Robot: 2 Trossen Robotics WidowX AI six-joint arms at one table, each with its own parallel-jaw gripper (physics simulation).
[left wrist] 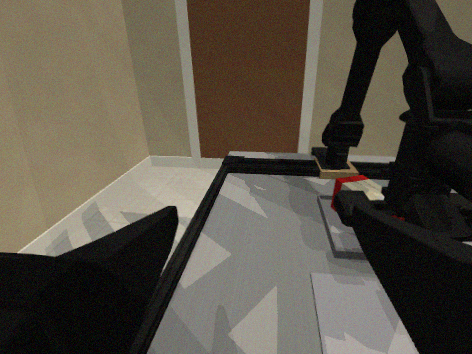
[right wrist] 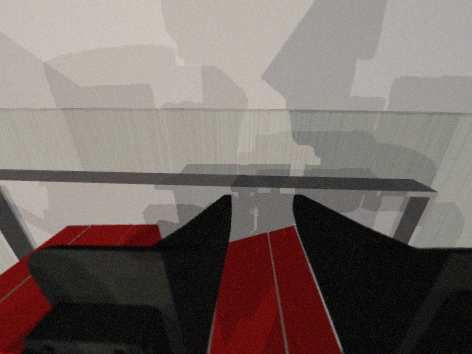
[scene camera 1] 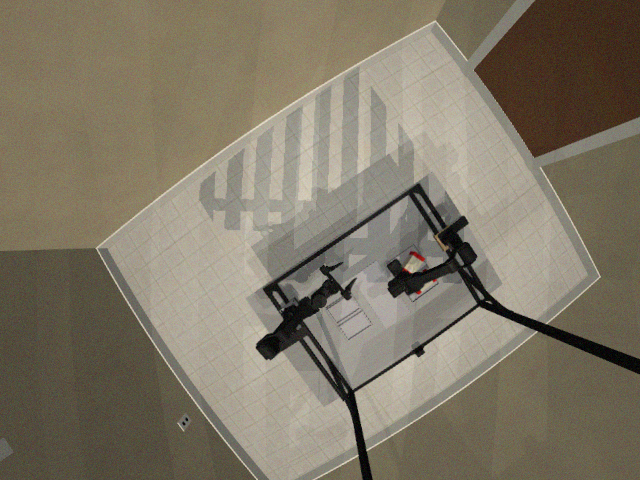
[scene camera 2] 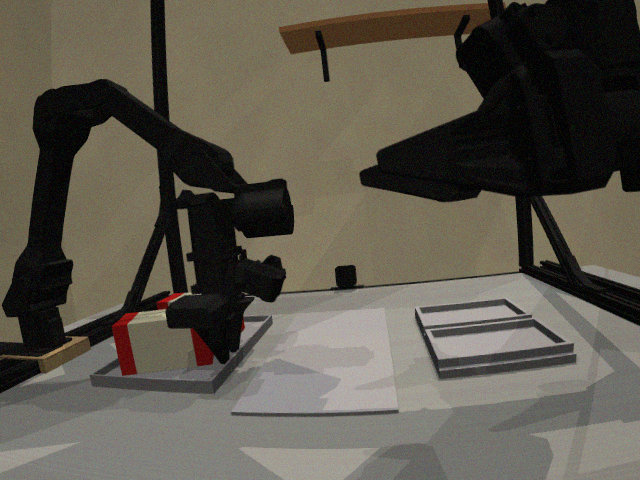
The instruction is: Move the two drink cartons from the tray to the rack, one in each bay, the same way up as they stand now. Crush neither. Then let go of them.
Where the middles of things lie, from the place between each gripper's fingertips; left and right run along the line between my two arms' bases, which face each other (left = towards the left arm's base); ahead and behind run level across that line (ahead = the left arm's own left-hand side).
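The grey tray [scene camera 2: 207,379] sits 3 cm behind my right hand and 8 cm to the right of it. As for the pale mat [scene camera 2: 338,363], it is 12 cm to the left of my right hand, 6 cm behind it and 1 cm below it. Going by its middle, the pale mat is nearer to my right hand than to my left hand.
Counting from my left hand instead, I find the grey tray 31 cm to the right, 19 cm behind and 20 cm below, while the pale mat is 11 cm to the right of that hand, 22 cm behind it and 21 cm below it.
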